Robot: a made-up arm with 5 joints.
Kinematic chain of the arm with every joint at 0, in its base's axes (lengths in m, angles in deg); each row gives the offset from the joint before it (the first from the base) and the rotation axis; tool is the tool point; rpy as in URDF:
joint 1: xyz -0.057 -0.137 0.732 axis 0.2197 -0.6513 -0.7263
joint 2: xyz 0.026 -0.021 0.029 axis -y
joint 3: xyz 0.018 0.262 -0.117 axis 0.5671 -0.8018 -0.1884
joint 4: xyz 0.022 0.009 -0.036 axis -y
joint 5: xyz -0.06 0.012 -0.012 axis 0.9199 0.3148 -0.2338
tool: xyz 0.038 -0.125 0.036 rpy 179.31 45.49 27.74
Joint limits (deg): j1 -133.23..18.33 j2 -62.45..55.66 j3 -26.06..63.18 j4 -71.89..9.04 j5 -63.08..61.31
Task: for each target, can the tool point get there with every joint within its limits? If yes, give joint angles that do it. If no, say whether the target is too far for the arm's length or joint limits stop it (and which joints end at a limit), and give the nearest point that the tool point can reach.
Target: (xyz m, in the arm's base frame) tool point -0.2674 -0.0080 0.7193
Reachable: yes | joints -110.20 25.37 4.38 -43.90 -49.50
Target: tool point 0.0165 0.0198 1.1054
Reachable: no: joint limits stop it (at a limit: joint 1, joint 2, joint 4, joint 5) | nearest point 0.0934 0.0373 0.8800 | short by 0.239 m
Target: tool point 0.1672 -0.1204 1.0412
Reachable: no: joint limits stop it (at a limit: joint 1, joint 2, joint 4) | nearest point 0.1391 0.0111 0.8661 | short by 0.221 m
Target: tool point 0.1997 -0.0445 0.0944
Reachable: no: too far | nearest point 0.0562 0.0643 0.4906 | short by 0.435 m
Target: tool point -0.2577 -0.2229 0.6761
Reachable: yes | joints -111.20 18.47 -8.70 -9.63 43.24
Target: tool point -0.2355 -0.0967 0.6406
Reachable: yes | joints -93.87 22.56 33.26 -4.68 -4.49
